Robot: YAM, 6 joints.
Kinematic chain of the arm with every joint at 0, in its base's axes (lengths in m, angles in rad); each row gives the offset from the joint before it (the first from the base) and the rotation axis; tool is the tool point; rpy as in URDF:
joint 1: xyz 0 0 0.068 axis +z
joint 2: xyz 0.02 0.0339 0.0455 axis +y
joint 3: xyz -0.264 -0.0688 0 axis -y
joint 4: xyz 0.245 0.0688 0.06 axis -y
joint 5: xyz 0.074 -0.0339 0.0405 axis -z
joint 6: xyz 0.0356 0 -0.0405 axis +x
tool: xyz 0 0 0 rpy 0 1.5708 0
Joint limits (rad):
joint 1: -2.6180..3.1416
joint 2: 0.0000..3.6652
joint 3: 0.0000..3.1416
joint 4: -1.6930..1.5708
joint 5: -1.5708..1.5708
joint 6: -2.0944..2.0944
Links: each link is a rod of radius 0.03 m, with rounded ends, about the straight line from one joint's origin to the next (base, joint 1, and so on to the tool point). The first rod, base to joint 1, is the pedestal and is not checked.
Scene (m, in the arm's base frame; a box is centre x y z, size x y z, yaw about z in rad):
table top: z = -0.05
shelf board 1: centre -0.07 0.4 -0 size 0.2 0.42 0.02 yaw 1.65
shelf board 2: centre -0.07 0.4 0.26 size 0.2 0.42 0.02 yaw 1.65
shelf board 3: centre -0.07 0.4 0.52 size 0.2 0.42 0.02 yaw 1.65
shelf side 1: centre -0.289 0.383 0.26 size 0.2 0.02 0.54 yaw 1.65
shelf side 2: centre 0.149 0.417 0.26 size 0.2 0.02 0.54 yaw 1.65
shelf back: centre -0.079 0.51 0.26 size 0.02 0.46 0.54 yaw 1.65
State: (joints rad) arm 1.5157 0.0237 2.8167 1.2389 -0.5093 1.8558
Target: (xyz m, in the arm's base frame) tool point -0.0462 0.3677 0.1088
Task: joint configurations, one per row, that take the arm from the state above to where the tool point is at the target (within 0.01 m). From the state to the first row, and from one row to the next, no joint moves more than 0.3 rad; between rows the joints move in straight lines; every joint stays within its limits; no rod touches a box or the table.
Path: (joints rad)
1: 1.5264 0.1491 2.5449 1.1773 -0.5243 1.8558
2: 1.5372 0.2746 2.2731 1.1158 -0.5392 1.8558
3: 1.5479 0.4000 2.0013 1.0542 -0.5542 1.8558
4: 1.5587 0.5254 1.7295 0.9926 -0.5692 1.8558
5: 1.5694 0.6508 1.4577 0.9310 -0.5841 1.8558
6: 1.5801 0.7763 1.1860 0.8695 -0.5991 1.8558
7: 1.5909 0.9017 0.9142 0.8079 -0.6140 1.8558
8: 1.6016 1.0271 0.6424 0.7463 -0.6290 1.8558
9: 1.6124 1.1525 0.3706 0.6847 -0.6440 1.8558
10: 1.6231 1.2780 0.0988 0.6232 -0.6589 1.8558
11: 1.6318 1.5059 0.3426 0.6182 -0.6081 1.8558
12: 1.6405 1.7339 0.5865 0.6133 -0.5572 1.8558
13: 1.6492 1.9619 0.8303 0.6083 -0.5064 1.8558

